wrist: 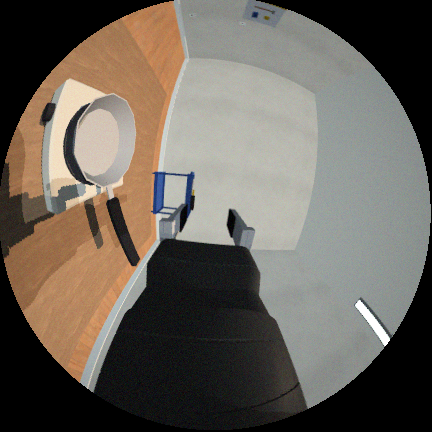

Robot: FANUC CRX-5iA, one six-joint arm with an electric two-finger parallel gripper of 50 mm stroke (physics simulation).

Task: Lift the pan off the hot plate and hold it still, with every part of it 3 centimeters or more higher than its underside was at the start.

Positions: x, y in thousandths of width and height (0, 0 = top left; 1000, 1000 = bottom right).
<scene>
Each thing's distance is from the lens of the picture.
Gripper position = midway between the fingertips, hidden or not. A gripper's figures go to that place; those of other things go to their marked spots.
gripper (480, 497): 16 cm
grey pan (240, 328): 34 cm
cream hot plate (149, 429): 28 cm
The marked spots on the grey pan and the cream hot plate are 13 cm apart.
</scene>
